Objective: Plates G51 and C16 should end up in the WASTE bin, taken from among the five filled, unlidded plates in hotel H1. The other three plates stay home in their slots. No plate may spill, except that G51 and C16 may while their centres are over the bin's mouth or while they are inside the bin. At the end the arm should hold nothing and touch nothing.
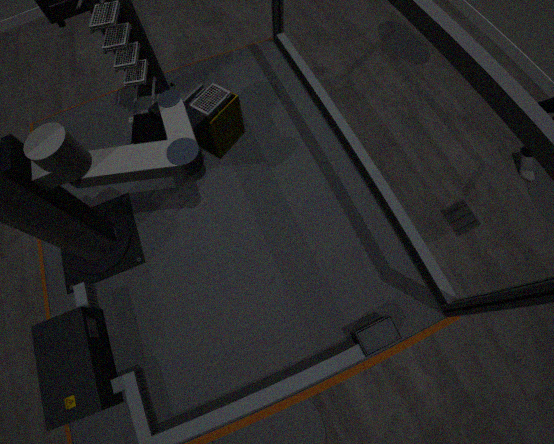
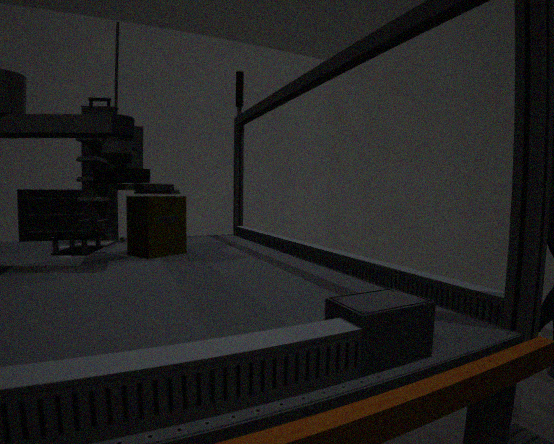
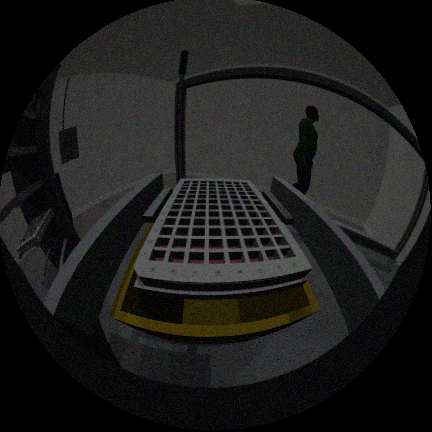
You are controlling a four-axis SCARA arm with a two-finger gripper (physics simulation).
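Where they show: gripper, between the fingertips: (image 1: 214,92) (image 2: 163,187) (image 3: 217,182); arm's base, origin of its link: (image 1: 100,242).
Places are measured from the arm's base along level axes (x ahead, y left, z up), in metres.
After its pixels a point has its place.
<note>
My gripper (image 1: 210,99) @(x 0.590, y 0.242, z 0.243 m) (image 3: 217,182) @(x 0.590, y 0.242, z 0.243 m) is shut on a white gridded plate (image 1: 214,95) @(x 0.588, y 0.237, z 0.235 m) (image 2: 154,188) (image 3: 215,225) @(x 0.546, y 0.219, z 0.235 m), with pads on its two long sides. The plate is about level, with red in its wells; its label cannot be read. It is over the mouth of the yellow WASTE bin (image 1: 227,126) @(x 0.596, y 0.178, z 0.132 m) (image 2: 167,225) @(x 0.596, y 0.179, z 0.116 m) (image 3: 210,330) @(x 0.500, y 0.195, z 0.213 m), close above the rim. The plate hides much of the bin's inside. Hotel H1 (image 1: 144,45) @(x 0.419, y 0.585, z 0.264 m) is the dark tower with several plates (image 1: 104,14) @(x 0.347, y 0.532, z 0.441 m) (image 1: 116,36) @(x 0.349, y 0.528, z 0.363 m) (image 1: 126,55) @(x 0.348, y 0.528, z 0.285 m) (image 1: 135,72) @(x 0.346, y 0.531, z 0.206 m) stacked in its slots. Their labels are unreadable.
The arm (image 1: 125,160) @(x 0.305, y -0.046, z 0.404 m) reaches across from the left column. A dark square station (image 1: 147,127) @(x 0.305, y 0.370, z 0.072 m) is left of the bin. A grey box (image 1: 377,335) @(x 0.746, y -0.665, z 0.088 m) (image 2: 382,325) @(x 0.720, y -0.705, z 0.071 m) stands at the front right corner. Fence rails edge the deck. A person (image 3: 306,145) stands beyond the fence.
</note>
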